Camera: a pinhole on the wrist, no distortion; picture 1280 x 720 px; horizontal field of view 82.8 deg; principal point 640.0 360.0 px. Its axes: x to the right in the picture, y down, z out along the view. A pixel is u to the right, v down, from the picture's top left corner.
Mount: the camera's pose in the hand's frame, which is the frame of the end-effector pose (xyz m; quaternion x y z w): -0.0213 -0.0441 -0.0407 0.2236 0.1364 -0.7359 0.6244
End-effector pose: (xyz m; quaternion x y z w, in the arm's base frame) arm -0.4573 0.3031 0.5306 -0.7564 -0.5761 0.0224 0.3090
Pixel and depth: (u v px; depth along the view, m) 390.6 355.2 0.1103
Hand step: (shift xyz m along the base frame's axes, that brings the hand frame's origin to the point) -0.0955 0.0108 -0.0388
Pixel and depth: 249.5 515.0 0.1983
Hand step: -0.1200 0.0920 -0.1232
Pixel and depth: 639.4 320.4 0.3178
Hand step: -0.2860 0.0521 -0.1209
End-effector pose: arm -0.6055 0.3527 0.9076 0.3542 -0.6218 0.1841 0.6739
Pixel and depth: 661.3 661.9 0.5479
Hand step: -0.0450 -0.5809 0.0088
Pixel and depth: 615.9 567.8 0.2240
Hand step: -0.0050 -0.2222 -0.0362
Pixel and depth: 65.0 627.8 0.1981
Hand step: -0.1333 -0.1708 0.0269
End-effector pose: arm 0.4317 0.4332 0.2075 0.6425 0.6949 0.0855 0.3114
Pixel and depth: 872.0 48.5 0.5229
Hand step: -0.1725 -0.4763 -0.3399
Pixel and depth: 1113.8 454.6 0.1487
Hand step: -0.1485 -0.0793 -0.1250
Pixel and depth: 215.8 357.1 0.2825
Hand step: 0.1222 -0.1312 -0.2302
